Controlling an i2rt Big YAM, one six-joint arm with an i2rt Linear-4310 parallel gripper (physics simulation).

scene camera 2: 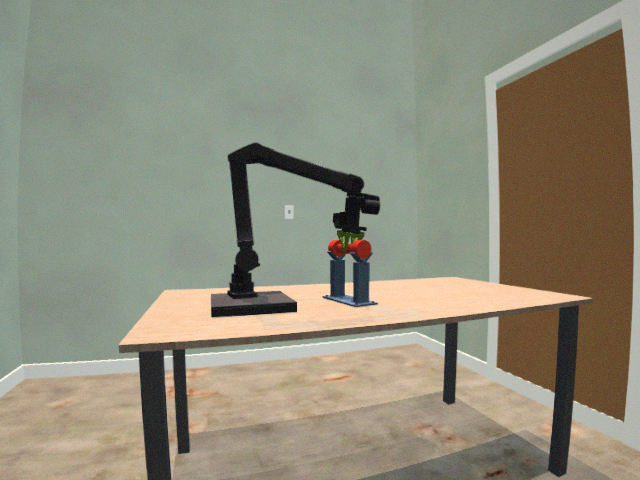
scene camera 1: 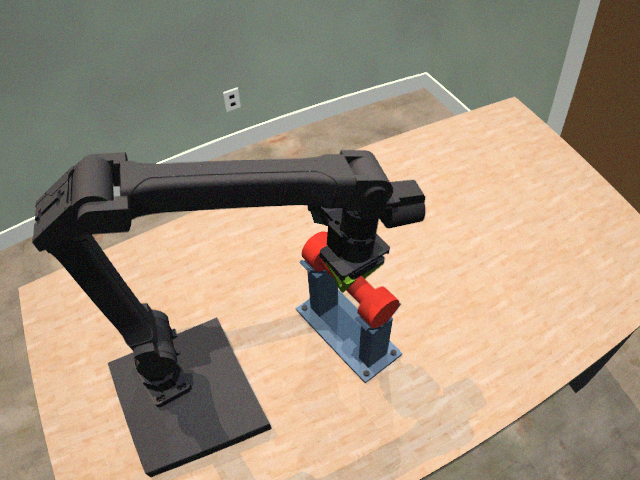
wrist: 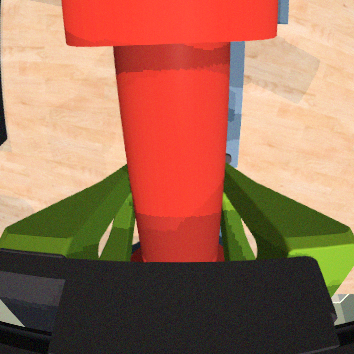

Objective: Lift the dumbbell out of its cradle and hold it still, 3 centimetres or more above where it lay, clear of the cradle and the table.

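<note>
Scene camera 1 gives me a blue cradle [scene camera 1: 367,351] and a red dumbbell [scene camera 1: 377,306], together with my own gripper [scene camera 1: 349,285]. In the wrist view I see my gripper [wrist: 176,173] as well, and the dumbbell [wrist: 172,71] is there with it. Scene camera 2 shows me the cradle [scene camera 2: 360,298] too.
</note>
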